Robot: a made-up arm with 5 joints.
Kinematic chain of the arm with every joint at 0, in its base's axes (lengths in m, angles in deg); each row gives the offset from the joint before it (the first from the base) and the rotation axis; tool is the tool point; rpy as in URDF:
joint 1: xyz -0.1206 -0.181 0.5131 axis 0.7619 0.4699 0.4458
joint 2: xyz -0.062 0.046 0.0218 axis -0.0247 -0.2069 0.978
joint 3: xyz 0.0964 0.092 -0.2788 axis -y
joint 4: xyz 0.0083 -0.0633 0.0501 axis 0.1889 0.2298 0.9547
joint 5: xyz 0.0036 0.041 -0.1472 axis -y
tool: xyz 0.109 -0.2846 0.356 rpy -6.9 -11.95 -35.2
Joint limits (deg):
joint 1: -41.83..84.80
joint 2: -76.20..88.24
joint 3: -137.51..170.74
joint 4: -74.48..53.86
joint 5: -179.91..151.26
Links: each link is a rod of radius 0.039 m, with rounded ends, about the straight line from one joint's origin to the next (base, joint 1, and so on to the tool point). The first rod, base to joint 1, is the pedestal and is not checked.
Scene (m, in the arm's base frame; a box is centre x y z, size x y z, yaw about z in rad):
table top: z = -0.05
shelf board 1: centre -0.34 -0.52 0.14 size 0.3 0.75 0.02 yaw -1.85
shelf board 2: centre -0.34 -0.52 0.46 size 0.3 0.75 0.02 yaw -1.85
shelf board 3: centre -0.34 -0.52 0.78 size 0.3 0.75 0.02 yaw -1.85
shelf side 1: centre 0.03 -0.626 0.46 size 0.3 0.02 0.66 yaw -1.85
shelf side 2: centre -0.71 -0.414 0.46 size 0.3 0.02 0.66 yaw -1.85
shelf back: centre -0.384 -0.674 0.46 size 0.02 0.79 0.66 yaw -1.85
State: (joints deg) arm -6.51 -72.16 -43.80 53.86 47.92
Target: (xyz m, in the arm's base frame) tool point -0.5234 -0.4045 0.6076
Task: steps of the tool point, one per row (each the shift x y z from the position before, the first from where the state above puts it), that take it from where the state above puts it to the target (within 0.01 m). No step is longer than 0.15 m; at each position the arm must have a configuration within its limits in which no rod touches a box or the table.
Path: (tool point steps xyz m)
1: -0.0502 0.0486 0.0513
2: -0.0486 0.0611 0.0201
3: -0.0425 0.0604 -0.0119
4: -0.0331 0.0473 -0.0394
5: -0.0170 0.0481 0.0477
6: 0.0006 0.0265 0.0793
7: 0.0274 -0.0041 0.0924
8: 0.0586 -0.0334 0.0832
9: -0.0134 -0.0602 0.0084
10: -0.0079 -0.0595 -0.0002
11: -0.0035 -0.0565 -0.0077

